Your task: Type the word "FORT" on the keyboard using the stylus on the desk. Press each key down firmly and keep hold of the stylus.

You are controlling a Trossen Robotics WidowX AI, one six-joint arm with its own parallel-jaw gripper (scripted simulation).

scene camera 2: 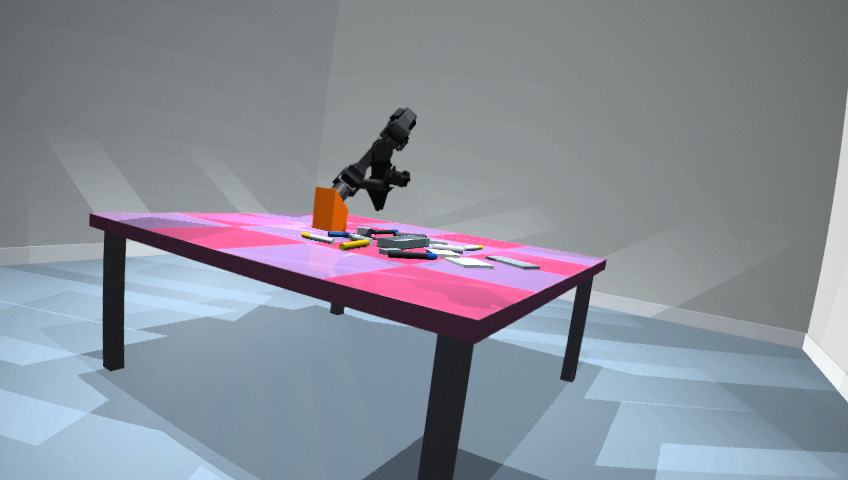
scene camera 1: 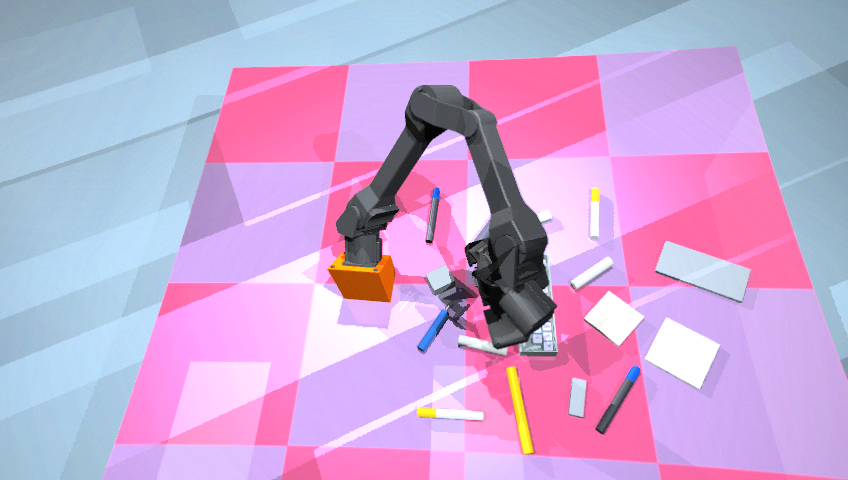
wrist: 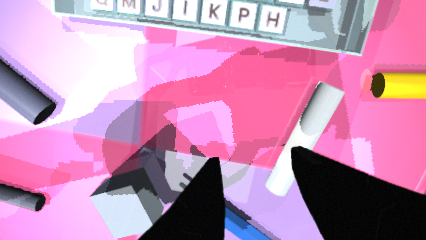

I see my gripper and a grey block.
My gripper is seen too in scene camera 2 and in the wrist view.
